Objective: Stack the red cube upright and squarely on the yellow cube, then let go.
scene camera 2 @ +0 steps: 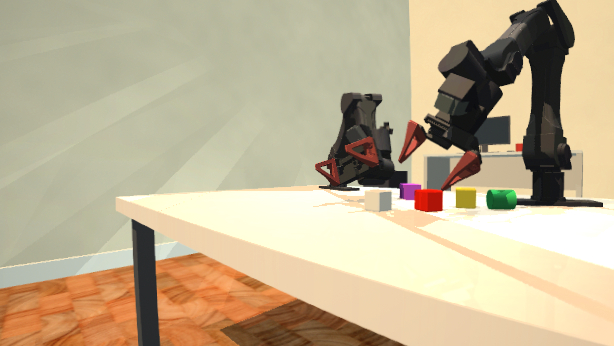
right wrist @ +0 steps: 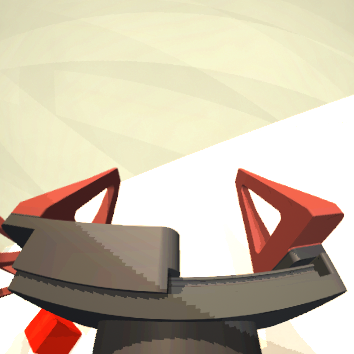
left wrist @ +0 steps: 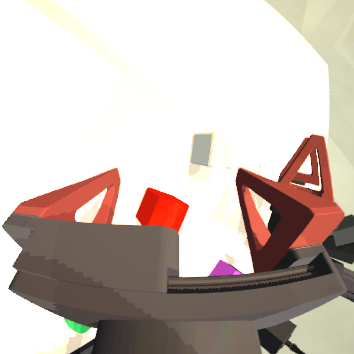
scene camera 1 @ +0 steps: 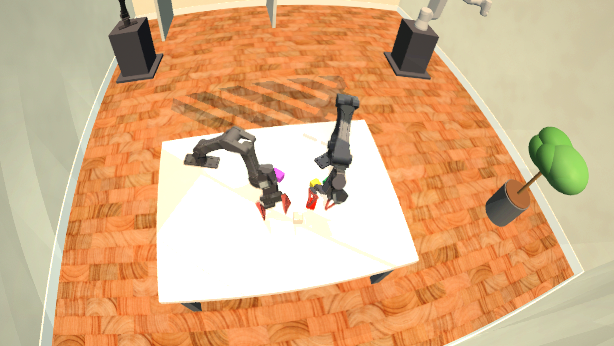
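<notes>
The red cube [scene camera 1: 311, 205] [scene camera 2: 428, 200] [left wrist: 164, 207] [right wrist: 52, 333] rests on the table, apart from the yellow cube. The yellow cube [scene camera 1: 315, 183] [scene camera 2: 466, 197] also sits on the table, to the right of the red one in scene camera 2; it does not show in the wrist views. My left gripper [scene camera 1: 319, 206] [scene camera 2: 422, 176] [left wrist: 177, 173] is open and empty, above the red cube; a finger partly covers the cube in scene camera 1. My right gripper [scene camera 1: 275, 215] [scene camera 2: 331, 156] [right wrist: 177, 174] is open and empty, raised over the table to the left in both scene views.
A white cube [scene camera 1: 298, 218] [scene camera 2: 377, 200] [left wrist: 202, 150] lies left of the red cube. A magenta cube [scene camera 1: 279, 175] [scene camera 2: 410, 191] [left wrist: 225, 268] lies behind, near the right arm. A green cylinder [scene camera 1: 325, 179] [scene camera 2: 501, 199] [left wrist: 77, 325] lies on its side beside the yellow cube.
</notes>
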